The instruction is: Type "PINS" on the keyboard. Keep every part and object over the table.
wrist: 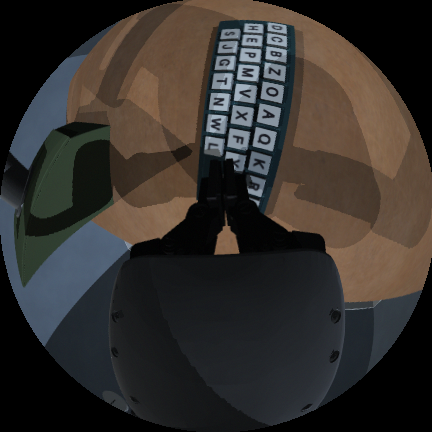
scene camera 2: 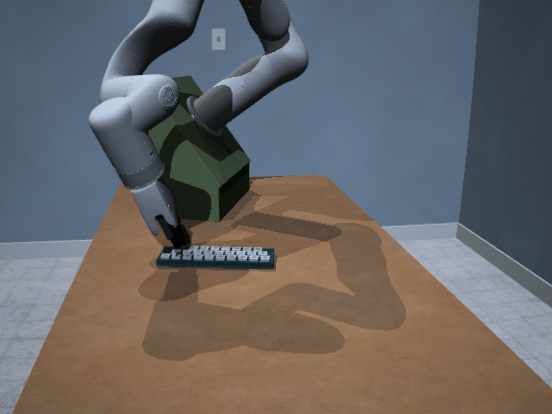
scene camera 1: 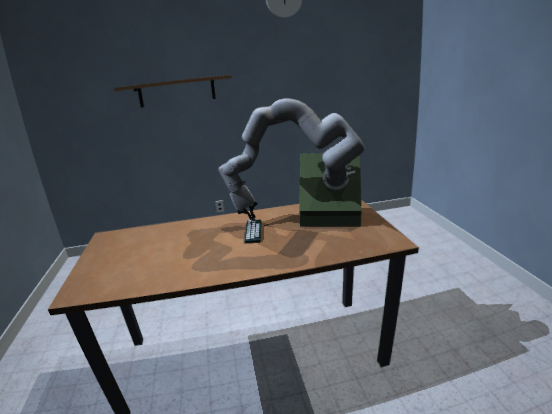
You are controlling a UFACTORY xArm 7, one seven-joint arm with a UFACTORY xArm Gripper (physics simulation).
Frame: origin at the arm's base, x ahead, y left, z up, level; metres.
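Seen in the pictures: gripper, fingertip midpoint: [wrist: 223, 174] [scene camera 2: 183, 243] [scene camera 1: 253, 220]; arm's base, origin of the base link: [wrist: 23, 190] [scene camera 2: 203, 118] [scene camera 1: 335, 177].
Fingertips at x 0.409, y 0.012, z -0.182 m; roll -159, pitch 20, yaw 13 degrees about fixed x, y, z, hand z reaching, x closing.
Pixels of each thing's middle, then the offset from my fingertips to it. Level surfaces: height alone.
- keyboard, body centre: [wrist: 246, 99] [scene camera 2: 216, 256] [scene camera 1: 253, 230] dx +0.004, dy +0.063, dz -0.024 m
- table, its level: dz -0.032 m
- P key, body centre: [wrist: 250, 55] dx +0.005, dy +0.109, dz -0.017 m
- N key, body centre: [wrist: 219, 101] dx -0.017, dy +0.059, dz -0.017 m
- S key, body centre: [wrist: 230, 34] dx -0.015, dy +0.140, dz -0.017 m
- L key, body centre: [wrist: 213, 145] dx -0.018, dy +0.018, dz -0.017 m
- partly covered Y key, body centre: [wrist: 234, 161] dx +0.002, dy +0.007, dz -0.017 m
The keyboard [scene camera 1: 253, 232] [scene camera 2: 215, 265] [wrist: 244, 92] is dark teal with pale keys and lies flat on the table [scene camera 1: 150, 265] [scene camera 2: 300, 380] [wrist: 350, 280]. In the wrist view the P key [wrist: 249, 55], N key [wrist: 218, 102] and S key [wrist: 229, 34] are readable. My gripper [scene camera 1: 252, 218] [scene camera 2: 184, 244] [wrist: 223, 174] is shut and empty. Its tips are at the keyboard's near end in the wrist view, close to the L key [wrist: 213, 146] and the partly covered Y key [wrist: 236, 162]. The fingers hide keys beneath them, and I cannot read an I key. Contact with a key cannot be told.
The green pedestal [scene camera 1: 330, 218] [scene camera 2: 190, 192] [wrist: 60, 150] carries the arm's base at the table's right end in the first scene view. A wall shelf [scene camera 1: 172, 83] is behind the table. The arm's shadows fall across the tabletop around the keyboard.
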